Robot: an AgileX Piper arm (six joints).
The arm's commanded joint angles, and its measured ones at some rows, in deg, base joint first. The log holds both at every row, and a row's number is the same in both.
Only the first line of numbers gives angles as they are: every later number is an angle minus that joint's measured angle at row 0.
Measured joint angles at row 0:
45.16 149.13 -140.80 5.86 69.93 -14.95
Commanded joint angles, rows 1 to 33:
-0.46 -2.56 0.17 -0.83 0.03 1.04
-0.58 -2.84 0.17 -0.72 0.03 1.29
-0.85 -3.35 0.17 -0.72 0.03 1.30
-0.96 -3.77 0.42 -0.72 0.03 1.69
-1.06 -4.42 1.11 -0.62 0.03 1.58
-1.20 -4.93 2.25 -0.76 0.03 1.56
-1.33 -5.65 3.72 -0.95 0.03 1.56
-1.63 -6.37 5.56 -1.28 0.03 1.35
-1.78 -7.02 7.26 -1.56 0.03 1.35
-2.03 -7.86 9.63 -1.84 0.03 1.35
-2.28 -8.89 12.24 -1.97 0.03 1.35
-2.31 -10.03 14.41 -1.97 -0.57 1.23
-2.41 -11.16 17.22 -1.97 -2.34 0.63
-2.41 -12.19 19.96 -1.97 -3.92 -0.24
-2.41 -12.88 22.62 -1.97 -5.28 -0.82
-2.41 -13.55 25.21 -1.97 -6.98 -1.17
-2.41 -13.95 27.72 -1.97 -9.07 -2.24
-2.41 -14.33 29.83 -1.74 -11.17 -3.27
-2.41 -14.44 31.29 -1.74 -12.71 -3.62
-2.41 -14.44 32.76 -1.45 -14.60 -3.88
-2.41 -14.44 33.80 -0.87 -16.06 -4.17
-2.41 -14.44 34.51 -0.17 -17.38 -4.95
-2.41 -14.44 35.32 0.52 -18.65 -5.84
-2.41 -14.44 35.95 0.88 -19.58 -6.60
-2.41 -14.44 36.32 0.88 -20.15 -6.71
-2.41 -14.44 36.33 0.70 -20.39 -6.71
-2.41 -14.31 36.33 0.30 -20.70 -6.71
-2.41 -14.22 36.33 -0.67 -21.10 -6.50
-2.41 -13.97 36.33 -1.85 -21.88 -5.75
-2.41 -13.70 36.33 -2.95 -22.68 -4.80
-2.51 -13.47 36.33 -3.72 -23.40 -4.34
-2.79 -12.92 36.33 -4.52 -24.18 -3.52
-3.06 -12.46 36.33 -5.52 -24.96 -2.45
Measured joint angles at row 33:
-2.33 -15.68 35.20 -1.80 -19.38 -5.21
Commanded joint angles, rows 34 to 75:
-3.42 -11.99 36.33 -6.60 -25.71 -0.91
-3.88 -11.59 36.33 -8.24 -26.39 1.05
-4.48 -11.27 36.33 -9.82 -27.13 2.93
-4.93 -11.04 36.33 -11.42 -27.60 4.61
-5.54 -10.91 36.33 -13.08 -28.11 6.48
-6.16 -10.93 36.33 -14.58 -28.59 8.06
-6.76 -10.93 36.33 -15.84 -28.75 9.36
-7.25 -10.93 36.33 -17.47 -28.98 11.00
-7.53 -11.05 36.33 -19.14 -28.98 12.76
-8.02 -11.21 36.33 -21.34 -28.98 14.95
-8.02 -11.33 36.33 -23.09 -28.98 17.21
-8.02 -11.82 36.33 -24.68 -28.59 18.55
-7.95 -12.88 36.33 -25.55 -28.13 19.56
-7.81 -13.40 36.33 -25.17 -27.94 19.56
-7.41 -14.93 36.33 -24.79 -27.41 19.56
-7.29 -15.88 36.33 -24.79 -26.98 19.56
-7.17 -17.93 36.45 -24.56 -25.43 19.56
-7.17 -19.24 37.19 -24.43 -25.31 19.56
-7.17 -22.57 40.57 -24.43 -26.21 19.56
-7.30 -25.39 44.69 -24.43 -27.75 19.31
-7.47 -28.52 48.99 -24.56 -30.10 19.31
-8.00 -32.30 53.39 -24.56 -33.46 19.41
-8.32 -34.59 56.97 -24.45 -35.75 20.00
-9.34 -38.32 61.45 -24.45 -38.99 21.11
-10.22 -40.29 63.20 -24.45 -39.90 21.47
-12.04 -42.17 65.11 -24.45 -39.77 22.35
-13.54 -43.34 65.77 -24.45 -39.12 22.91
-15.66 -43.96 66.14 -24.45 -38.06 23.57
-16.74 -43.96 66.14 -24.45 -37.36 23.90
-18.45 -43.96 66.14 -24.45 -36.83 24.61
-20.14 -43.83 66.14 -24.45 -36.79 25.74
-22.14 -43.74 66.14 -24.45 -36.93 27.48
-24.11 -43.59 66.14 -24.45 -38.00 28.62
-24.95 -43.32 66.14 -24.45 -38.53 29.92
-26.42 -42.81 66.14 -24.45 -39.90 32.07
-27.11 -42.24 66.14 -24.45 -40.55 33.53
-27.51 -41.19 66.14 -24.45 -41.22 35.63
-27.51 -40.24 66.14 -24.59 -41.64 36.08
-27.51 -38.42 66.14 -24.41 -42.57 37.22
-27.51 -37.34 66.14 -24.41 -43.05 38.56
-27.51 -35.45 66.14 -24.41 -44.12 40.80
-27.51 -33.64 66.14 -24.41 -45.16 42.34
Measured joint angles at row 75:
-27.27 -37.56 66.02 -24.39 -42.23 37.87
